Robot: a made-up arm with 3 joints.
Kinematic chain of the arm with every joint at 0, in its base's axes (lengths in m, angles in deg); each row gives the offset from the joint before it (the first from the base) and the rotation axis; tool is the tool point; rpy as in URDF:
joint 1: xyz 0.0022 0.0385 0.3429 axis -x
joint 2: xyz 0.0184 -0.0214 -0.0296 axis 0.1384 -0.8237 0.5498
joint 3: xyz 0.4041 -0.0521 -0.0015 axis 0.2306 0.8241 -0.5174
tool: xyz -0.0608 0.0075 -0.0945 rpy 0 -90 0
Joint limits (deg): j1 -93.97..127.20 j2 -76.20..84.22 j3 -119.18..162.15
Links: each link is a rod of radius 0.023 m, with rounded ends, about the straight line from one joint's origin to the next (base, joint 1, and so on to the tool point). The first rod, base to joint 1, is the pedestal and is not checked.
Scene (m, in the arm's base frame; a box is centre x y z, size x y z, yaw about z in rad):
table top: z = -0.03
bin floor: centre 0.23 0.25 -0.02 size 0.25 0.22 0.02 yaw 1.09
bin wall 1: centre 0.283 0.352 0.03 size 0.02 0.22 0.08 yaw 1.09
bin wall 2: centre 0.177 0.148 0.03 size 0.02 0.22 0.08 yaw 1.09
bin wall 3: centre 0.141 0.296 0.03 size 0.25 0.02 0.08 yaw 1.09
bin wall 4: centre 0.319 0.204 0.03 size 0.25 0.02 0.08 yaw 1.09
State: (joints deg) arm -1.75 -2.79 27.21
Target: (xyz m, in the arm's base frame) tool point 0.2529 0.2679 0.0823
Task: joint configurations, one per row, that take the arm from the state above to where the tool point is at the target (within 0.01 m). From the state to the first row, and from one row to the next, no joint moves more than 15 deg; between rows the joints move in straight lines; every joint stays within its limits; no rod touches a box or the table.
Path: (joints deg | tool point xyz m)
1: 10.89 3.10 41.17 | 0.3341 0.0127 0.2874
2: 23.53 8.99 55.13 | 0.3314 0.0488 0.3266
3: 36.17 14.88 69.08 | 0.3264 0.0972 0.3480
4: 48.81 20.77 83.04 | 0.3190 0.1512 0.3485
5: 61.45 26.66 97.00 | 0.3095 0.2036 0.3271
6: 74.10 32.56 110.96 | 0.2980 0.2473 0.2853
7: 86.74 38.45 124.92 | 0.2847 0.2756 0.2266
8: 99.38 44.34 138.88 | 0.2696 0.2836 0.1566
9: 112.02 50.23 152.83 | 0.2529 0.2679 0.0823

